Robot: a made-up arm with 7 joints.
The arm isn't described. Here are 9 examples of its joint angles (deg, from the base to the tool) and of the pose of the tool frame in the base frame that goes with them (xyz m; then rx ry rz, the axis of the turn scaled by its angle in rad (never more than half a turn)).
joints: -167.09 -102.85 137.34 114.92 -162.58 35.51 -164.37
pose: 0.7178 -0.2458 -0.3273 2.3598 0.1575 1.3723
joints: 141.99 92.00 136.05 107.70 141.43 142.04 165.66
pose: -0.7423 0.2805 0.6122 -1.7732 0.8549 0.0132
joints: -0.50 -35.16 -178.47 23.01 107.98 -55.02 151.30
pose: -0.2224 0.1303 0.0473 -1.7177 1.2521 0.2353
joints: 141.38 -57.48 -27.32 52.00 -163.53 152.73 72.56
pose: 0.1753 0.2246 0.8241 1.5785 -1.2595 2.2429
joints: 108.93 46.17 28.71 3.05 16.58 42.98 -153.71
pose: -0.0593 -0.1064 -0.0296 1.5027 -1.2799 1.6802
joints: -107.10 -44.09 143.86 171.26 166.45 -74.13 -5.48
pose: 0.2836 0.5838 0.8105 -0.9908 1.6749 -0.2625
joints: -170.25 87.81 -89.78 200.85 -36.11 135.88 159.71
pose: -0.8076 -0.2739 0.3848 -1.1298 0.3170 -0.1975
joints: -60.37 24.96 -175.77 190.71 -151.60 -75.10 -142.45
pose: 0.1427 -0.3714 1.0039 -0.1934 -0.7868 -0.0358
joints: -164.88 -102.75 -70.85 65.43 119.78 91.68 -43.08
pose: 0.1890 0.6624 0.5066 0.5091 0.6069 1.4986
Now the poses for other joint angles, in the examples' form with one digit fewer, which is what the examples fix.
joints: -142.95 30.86 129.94 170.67 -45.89 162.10 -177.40
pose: -0.274 -0.353 0.963 1.464 2.372 0.428
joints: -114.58 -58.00 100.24 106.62 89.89 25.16 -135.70
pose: 0.833 0.303 0.561 1.202 1.688 1.013
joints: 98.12 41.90 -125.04 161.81 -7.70 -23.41 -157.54
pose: -0.092 0.683 1.011 -0.792 -0.238 -0.177
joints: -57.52 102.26 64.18 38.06 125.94 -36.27 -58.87
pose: 0.224 0.245 0.001 -1.857 1.295 1.477
